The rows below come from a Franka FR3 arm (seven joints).
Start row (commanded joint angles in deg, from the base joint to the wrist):
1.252 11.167 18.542 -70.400 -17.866 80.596 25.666
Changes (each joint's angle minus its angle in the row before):
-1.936 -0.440 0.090 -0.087 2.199 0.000 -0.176
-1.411 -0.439 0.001 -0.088 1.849 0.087 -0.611
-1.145 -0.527 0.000 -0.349 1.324 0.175 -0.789
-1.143 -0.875 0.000 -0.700 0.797 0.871 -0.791
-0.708 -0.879 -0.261 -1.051 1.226 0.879 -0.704
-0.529 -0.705 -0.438 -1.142 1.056 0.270 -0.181
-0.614 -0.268 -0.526 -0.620 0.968 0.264 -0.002
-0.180 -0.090 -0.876 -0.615 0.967 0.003 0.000
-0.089 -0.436 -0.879 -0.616 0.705 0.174 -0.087
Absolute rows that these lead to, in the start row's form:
-0.684 10.727 18.632 -70.487 -15.667 80.596 25.490
-2.095 10.288 18.633 -70.575 -13.818 80.683 24.879
-3.240 9.761 18.633 -70.924 -12.494 80.858 24.090
-4.383 8.886 18.633 -71.624 -11.697 81.729 23.299
-5.091 8.007 18.372 -72.675 -10.471 82.608 22.595
-5.620 7.302 17.934 -73.817 -9.415 82.878 22.414
-6.234 7.034 17.408 -74.437 -8.447 83.142 22.412
-6.414 6.944 16.532 -75.052 -7.480 83.145 22.412
-6.503 6.508 15.653 -75.668 -6.775 83.319 22.325

